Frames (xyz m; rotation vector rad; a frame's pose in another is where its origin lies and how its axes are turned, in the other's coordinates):
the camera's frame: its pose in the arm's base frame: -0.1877 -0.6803 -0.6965 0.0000 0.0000 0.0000
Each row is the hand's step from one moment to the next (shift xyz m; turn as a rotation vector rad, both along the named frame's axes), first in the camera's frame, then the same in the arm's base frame.
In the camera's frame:
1: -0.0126 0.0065 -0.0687 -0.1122 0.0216 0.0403
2: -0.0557 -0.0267 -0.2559 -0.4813 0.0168 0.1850
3: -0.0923 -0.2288 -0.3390 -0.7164 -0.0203 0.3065
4: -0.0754 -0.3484 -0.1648 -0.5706 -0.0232 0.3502
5: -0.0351 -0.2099 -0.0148 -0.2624 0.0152 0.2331
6: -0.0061 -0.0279 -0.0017 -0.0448 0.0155 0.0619
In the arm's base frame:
1: -0.0126 0.0065 -0.0687 -0.1122 0.0216 0.0403
2: -0.0557 -0.0267 -0.2559 -0.4813 0.0168 0.1850
3: -0.0923 -0.2288 -0.3390 -0.7164 -0.0203 0.3065
4: -0.0754 -0.3484 -0.1648 -0.5706 -0.0232 0.3502
5: -0.0351 -0.2099 -0.0148 -0.2624 0.0152 0.2331
6: -0.0061 -0.0279 -0.0017 -0.0448 0.0155 0.0619

